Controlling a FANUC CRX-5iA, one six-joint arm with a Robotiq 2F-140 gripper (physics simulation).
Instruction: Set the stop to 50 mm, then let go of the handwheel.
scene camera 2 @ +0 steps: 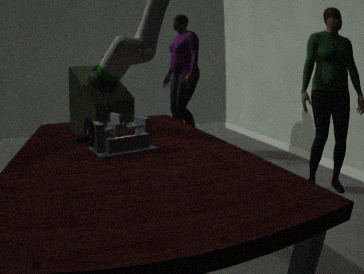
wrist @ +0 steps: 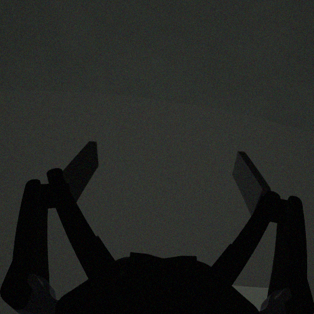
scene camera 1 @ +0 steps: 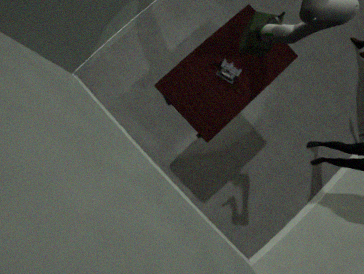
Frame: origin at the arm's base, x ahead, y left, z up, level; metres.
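Where they show: arm's base, link origin: (scene camera 2: 103, 83) (scene camera 1: 264, 32).
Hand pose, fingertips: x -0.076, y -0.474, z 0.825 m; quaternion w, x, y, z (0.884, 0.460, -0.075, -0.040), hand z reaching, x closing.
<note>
Things, the pixels of their centre, and the offset from my fingertips. "*": a spot on its surface instead. Level surfaces: height alone.
- grey metal stop fixture, surface spot: (scene camera 2: 128, 144) * dx +0.535, dy +0.548, dz -1.015 m
- dark red table, surface height: dz -1.046 m
- light upright block, body centre: (scene camera 2: 116, 123) dx +0.476, dy +0.517, dz -0.956 m
A grey metal stop fixture (scene camera 1: 230, 72) (scene camera 2: 128, 144) stands on the dark red table (scene camera 1: 192, 95) (scene camera 2: 200, 200). Its dark handwheel (scene camera 2: 89, 130) is at the left end in scene camera 2. The stop, a light upright block (scene camera 2: 115, 119), stands between the two end posts, somewhat nearer the left one. Its reading in mm cannot be read. My gripper (wrist: 166, 158) is open in the wrist view, its two pads wide apart with nothing between them. The fixture and handwheel do not show in the wrist view, and the gripper is out of frame in both scene views.
The pale arm (scene camera 1: 285, 33) (scene camera 2: 122, 57) rises from a green pedestal (scene camera 1: 254, 37) (scene camera 2: 77, 102) behind the fixture. A person in purple (scene camera 2: 184, 52) stands beyond the table. A person in green (scene camera 2: 330, 65) stands to the right, near the wall. The picture is dim and grainy.
</note>
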